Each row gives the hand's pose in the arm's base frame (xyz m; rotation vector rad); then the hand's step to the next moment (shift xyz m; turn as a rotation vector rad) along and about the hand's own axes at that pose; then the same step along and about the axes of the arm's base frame.
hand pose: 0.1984 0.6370 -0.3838 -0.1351 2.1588 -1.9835
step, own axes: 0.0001 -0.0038 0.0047 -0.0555 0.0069 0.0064
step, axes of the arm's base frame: 0.0006 -0.0049 0.0034 0.0559 0.0058 -0.0024
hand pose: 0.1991 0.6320 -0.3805 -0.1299 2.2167 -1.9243
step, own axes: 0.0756 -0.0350 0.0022 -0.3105 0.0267 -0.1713
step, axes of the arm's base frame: -0.0756 -0.0223 0.0271 0.2688 0.2315 0.0255
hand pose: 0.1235 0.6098 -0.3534 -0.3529 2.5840 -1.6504
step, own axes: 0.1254 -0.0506 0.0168 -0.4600 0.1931 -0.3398
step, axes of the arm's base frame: -0.1109 -0.0630 0.0479 0.3588 0.4812 -0.0638
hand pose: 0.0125 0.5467 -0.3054 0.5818 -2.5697 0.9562
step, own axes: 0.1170 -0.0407 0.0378 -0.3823 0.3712 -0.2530
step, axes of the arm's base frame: -0.0872 -0.0837 0.0466 0.1915 0.5254 -0.1877
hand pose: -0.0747 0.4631 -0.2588 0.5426 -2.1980 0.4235
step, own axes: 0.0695 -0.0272 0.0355 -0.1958 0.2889 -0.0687
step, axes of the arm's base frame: -0.0487 -0.0563 0.0358 0.0087 0.3247 -0.1450
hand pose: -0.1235 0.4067 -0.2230 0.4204 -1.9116 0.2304
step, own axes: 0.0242 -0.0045 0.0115 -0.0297 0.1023 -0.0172
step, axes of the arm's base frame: -0.0160 -0.0126 0.0180 -0.0160 0.1053 -0.0172
